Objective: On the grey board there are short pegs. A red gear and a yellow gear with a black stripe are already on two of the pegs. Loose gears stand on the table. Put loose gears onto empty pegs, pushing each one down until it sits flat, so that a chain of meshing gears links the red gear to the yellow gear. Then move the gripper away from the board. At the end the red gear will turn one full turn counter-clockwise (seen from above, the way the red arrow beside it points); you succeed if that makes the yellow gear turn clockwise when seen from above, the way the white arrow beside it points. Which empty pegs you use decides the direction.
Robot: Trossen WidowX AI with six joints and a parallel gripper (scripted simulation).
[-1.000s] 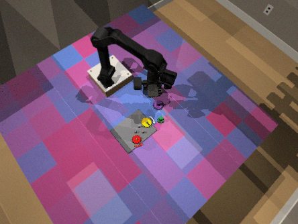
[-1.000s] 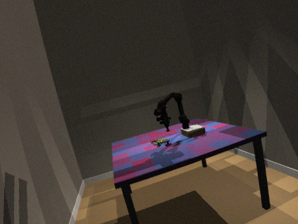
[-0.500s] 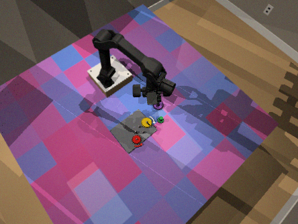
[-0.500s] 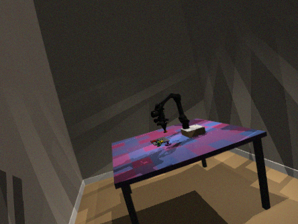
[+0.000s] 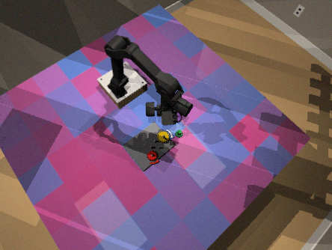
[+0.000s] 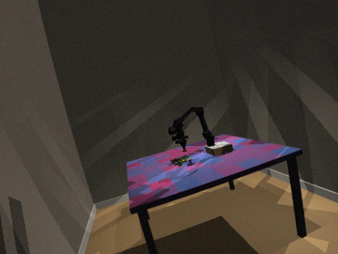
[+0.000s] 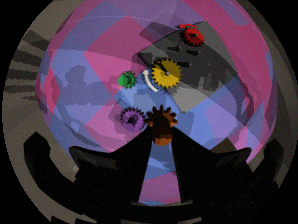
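My gripper tip is now 30 mm short of the grey board, 130 mm to the left of it and 120 mm above it. The rest, counted from my gripper tip: purple gear 10 mm behind, 80 mm to the left, 120 mm below; then yellow gear 40 mm ahead, 40 mm to the right, 120 mm below; then orange gear 10 mm below.
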